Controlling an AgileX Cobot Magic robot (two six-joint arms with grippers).
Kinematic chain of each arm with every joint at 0, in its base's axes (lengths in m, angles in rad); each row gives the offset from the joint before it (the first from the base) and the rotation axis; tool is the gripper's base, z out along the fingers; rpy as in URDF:
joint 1: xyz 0 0 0.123 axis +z
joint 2: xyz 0 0 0 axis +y
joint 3: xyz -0.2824 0 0.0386 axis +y
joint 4: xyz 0.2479 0 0.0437 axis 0.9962 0 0.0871
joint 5: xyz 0 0 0 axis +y
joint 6: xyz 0.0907 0 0.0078 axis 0.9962 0 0.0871
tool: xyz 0 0 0 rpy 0 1.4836 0
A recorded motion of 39 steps. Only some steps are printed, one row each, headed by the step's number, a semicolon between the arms.
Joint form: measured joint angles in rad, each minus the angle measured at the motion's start. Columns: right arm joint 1, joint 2, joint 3, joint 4, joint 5, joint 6; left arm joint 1, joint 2, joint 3, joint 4, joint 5, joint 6.
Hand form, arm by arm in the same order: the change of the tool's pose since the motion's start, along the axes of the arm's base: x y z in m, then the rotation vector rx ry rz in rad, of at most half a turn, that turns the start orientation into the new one. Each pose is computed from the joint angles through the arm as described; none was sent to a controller.
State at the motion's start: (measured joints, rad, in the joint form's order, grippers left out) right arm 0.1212 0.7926 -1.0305 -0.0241 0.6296 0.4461; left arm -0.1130 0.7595 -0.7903 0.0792 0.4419 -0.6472
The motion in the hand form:
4: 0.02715 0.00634 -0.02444 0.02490 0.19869 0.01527; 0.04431 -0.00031 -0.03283 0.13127 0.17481 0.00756
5: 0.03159 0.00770 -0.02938 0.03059 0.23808 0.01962; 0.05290 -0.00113 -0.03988 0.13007 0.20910 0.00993
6: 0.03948 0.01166 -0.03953 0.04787 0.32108 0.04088; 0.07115 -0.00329 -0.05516 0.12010 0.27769 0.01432
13: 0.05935 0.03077 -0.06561 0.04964 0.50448 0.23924; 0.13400 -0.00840 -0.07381 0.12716 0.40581 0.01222
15: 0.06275 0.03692 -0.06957 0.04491 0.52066 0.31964; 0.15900 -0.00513 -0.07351 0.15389 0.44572 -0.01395
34: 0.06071 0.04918 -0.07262 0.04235 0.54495 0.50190; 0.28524 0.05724 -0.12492 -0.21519 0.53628 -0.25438
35: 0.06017 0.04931 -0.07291 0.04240 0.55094 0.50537; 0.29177 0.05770 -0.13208 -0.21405 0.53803 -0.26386
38: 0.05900 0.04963 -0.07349 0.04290 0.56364 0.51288; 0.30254 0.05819 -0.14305 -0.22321 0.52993 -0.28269
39: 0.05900 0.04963 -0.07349 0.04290 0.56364 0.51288; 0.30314 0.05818 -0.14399 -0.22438 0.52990 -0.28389
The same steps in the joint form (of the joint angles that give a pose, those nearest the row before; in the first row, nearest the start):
4: 0.0000 0.1065 -0.0001 0.0528 0.0878 -0.0023; 0.0000 0.1921 -0.0012 0.1220 -0.0015 -0.0124
5: 0.0000 0.1262 -0.0001 0.0655 0.1065 -0.0043; 0.0000 0.2323 -0.0037 0.1273 -0.0046 -0.0241
6: 0.0000 0.1653 -0.0001 0.1104 0.1484 -0.0221; 0.0000 0.3198 -0.0124 0.1297 -0.0150 -0.0469
13: 0.0000 0.2791 -0.0001 0.3444 0.2479 -0.2605; 0.0096 0.5882 -0.1751 0.1010 0.0056 -0.0217
15: 0.0000 0.3025 -0.0001 0.4250 0.2664 -0.3595; 0.0365 0.6822 -0.2772 0.0254 0.0500 0.0991
34: 0.0000 0.3256 -0.0011 0.5854 0.3467 -0.5531; 0.3145 1.2205 -0.7724 -0.8763 0.3375 0.8746
35: 0.0000 0.3256 -0.0011 0.5856 0.3536 -0.5532; 0.3136 1.2520 -0.7941 -0.8869 0.3375 0.8920
38: 0.0000 0.3256 -0.0011 0.5866 0.3683 -0.5531; 0.3136 1.3031 -0.8299 -0.9250 0.3378 0.9315
39: 0.0000 0.3256 -0.0011 0.5866 0.3683 -0.5531; 0.3136 1.3065 -0.8315 -0.9280 0.3378 0.9343

